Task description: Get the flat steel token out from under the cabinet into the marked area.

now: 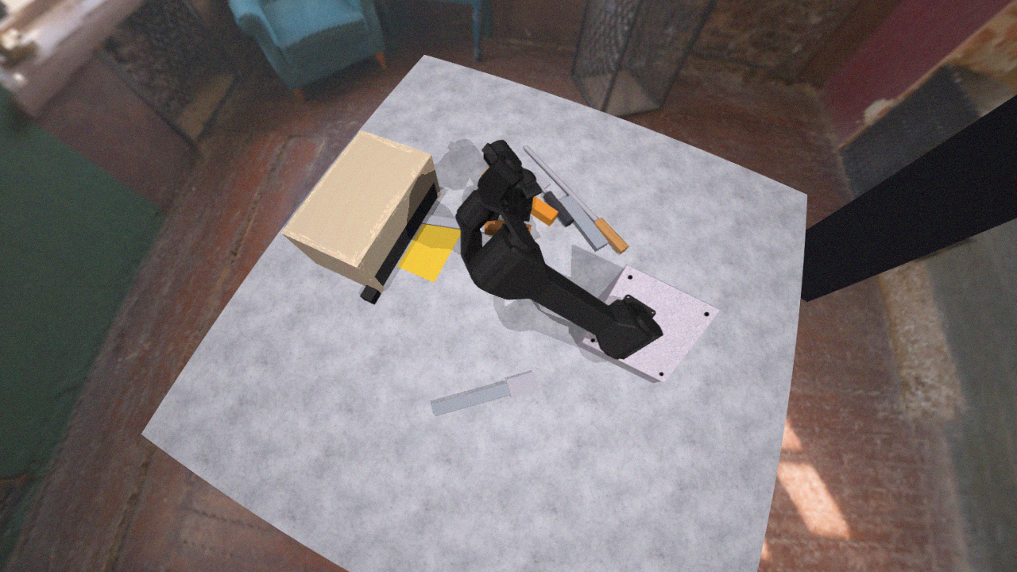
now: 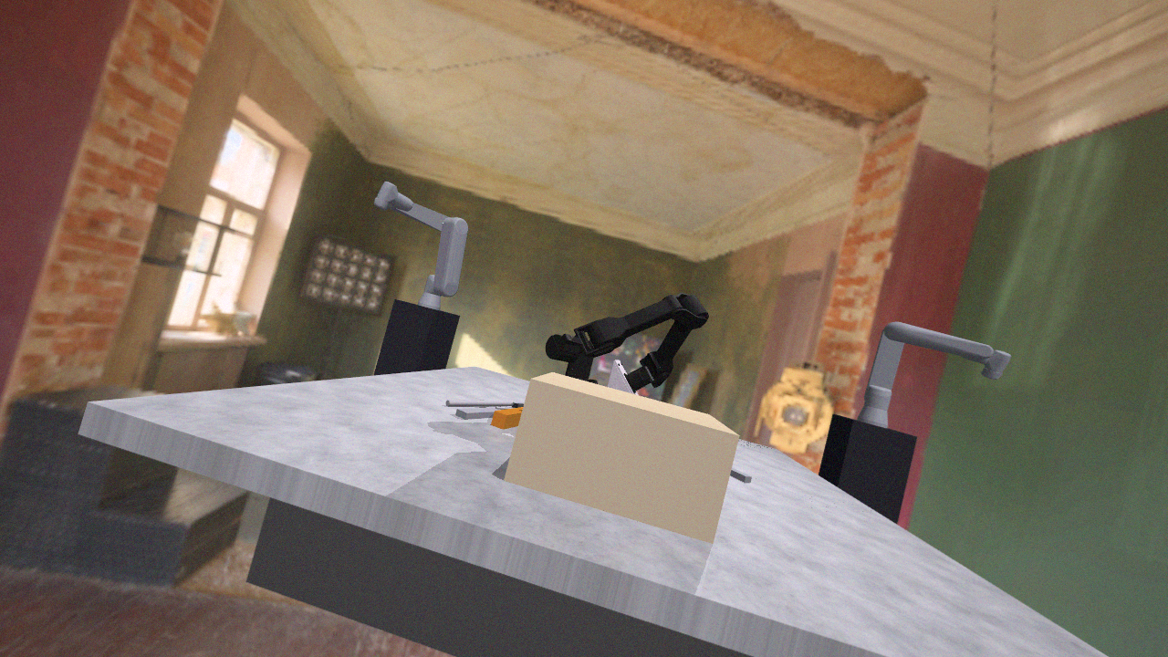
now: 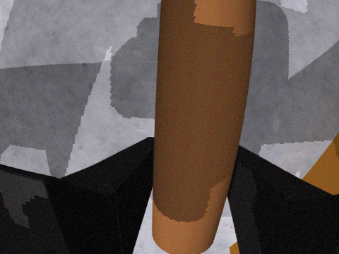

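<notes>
Now: the orange bar 90 mm to the right of my gripper tip, 50 mm ahead of it and 10 mm above it. From my gripper tip the other things lie so: flat grey token: 310 mm ahead, 160 mm to the left; grey bar: 130 mm behind, 120 mm to the right; black-handled tool: 130 mm to the right, 20 mm behind.
</notes>
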